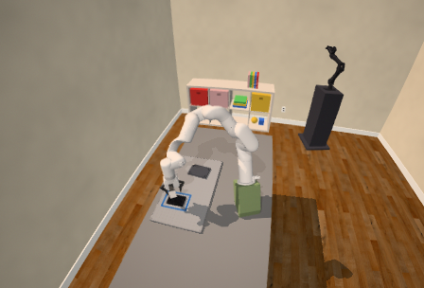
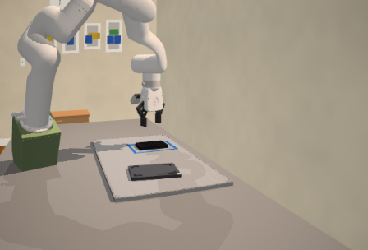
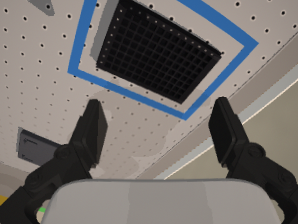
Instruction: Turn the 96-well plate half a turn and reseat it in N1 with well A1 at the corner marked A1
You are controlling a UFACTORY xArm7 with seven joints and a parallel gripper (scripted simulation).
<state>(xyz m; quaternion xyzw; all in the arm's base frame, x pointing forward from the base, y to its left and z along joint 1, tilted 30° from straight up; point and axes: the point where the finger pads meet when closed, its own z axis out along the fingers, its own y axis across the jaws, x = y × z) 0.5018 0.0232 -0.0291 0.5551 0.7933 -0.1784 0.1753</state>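
My hand is 100 mm above the black 96-well plate. Also, from my hand: dark plate nest N1: 150 mm behind, 300 mm to the right, 100 mm below.
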